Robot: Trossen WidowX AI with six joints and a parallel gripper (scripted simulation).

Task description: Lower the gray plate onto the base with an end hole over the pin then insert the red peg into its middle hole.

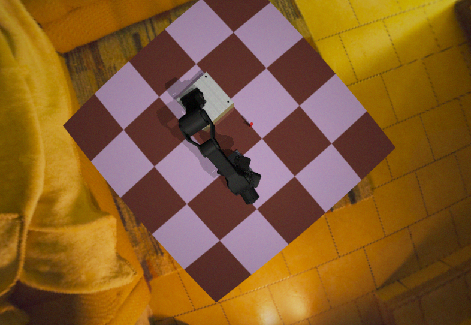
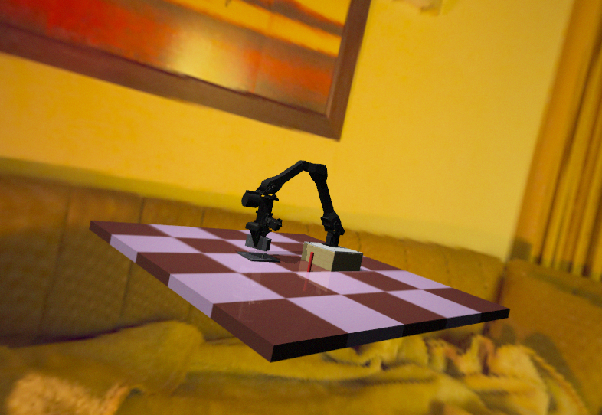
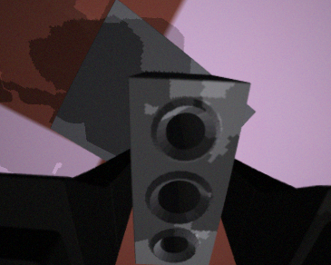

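My gripper tip is 4 cm above the dark base, 2 cm to the right of it and 2 cm past it. Round my gripper tip: red peg: 21 cm to the left, 9 cm behind, 1 cm below; then gray plate: 3 cm above.
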